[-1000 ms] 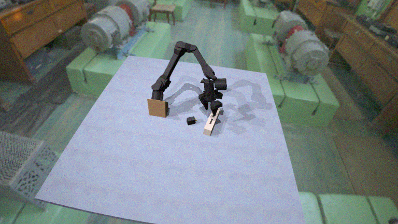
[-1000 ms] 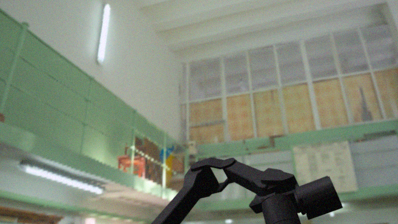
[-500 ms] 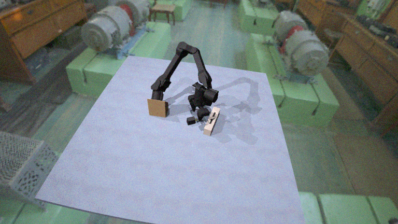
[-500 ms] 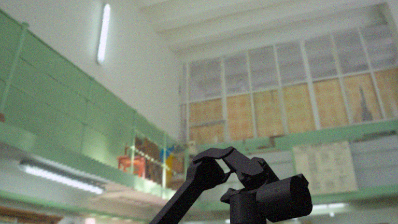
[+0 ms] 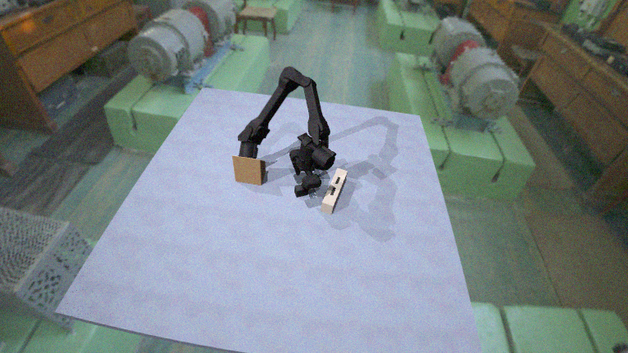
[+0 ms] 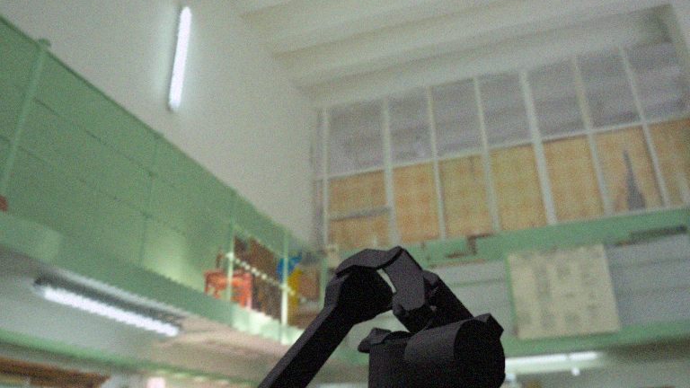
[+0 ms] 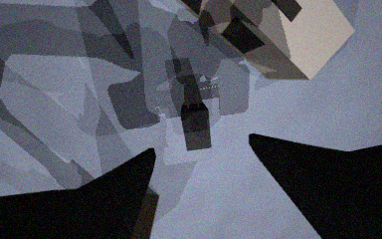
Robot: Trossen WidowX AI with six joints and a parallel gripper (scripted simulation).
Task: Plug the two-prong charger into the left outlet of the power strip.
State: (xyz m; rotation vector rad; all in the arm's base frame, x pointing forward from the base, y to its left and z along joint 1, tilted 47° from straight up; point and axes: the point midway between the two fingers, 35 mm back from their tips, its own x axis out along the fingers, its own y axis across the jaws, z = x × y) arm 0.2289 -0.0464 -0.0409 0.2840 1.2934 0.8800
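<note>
My gripper tip is now 20 mm short of the black two-prong charger, 10 mm to the right of it and 50 mm above it.
</note>
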